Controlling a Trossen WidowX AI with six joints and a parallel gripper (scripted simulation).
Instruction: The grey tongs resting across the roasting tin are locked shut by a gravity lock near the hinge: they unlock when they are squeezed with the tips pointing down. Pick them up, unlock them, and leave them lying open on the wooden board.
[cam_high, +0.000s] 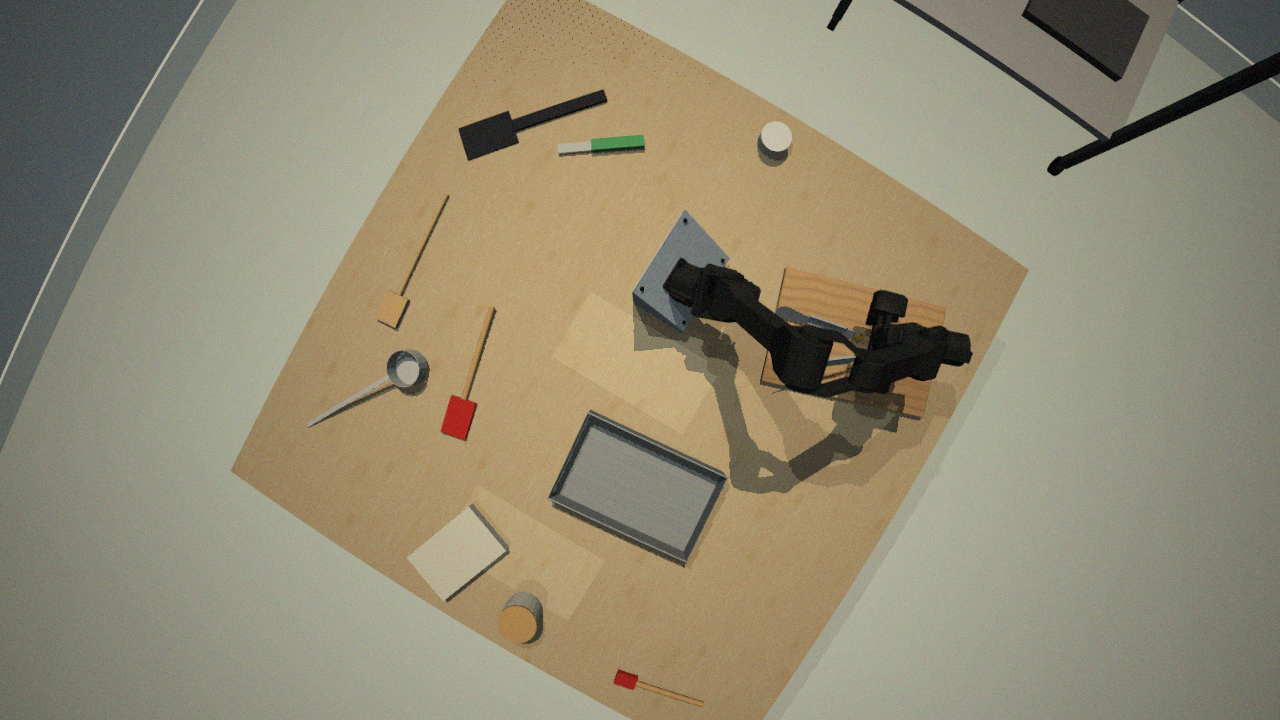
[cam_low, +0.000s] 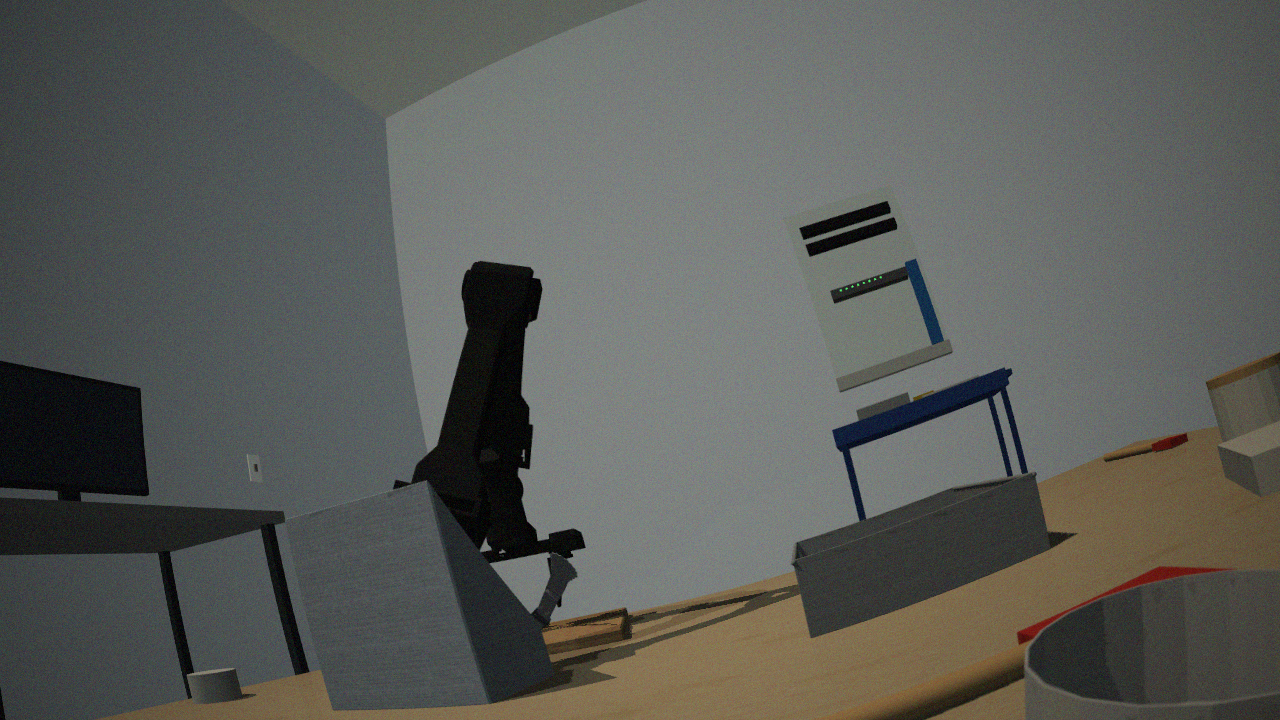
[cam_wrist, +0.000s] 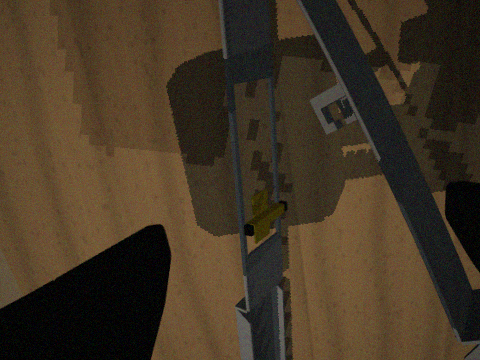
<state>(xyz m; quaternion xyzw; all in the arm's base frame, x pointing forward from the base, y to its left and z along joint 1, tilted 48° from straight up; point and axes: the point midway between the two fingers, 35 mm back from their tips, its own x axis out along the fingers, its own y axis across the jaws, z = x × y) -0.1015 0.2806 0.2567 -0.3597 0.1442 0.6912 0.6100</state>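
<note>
Right now the wooden board is 40 mm below my gripper tip. From my gripper tip the other things lie so: green-handled tool 680 mm to the right, 60 mm behind, 40 mm below; then roasting tin 480 mm ahead, 240 mm to the right, 20 mm below; then red spatula 640 mm to the right, 500 mm ahead, 40 mm below.
</note>
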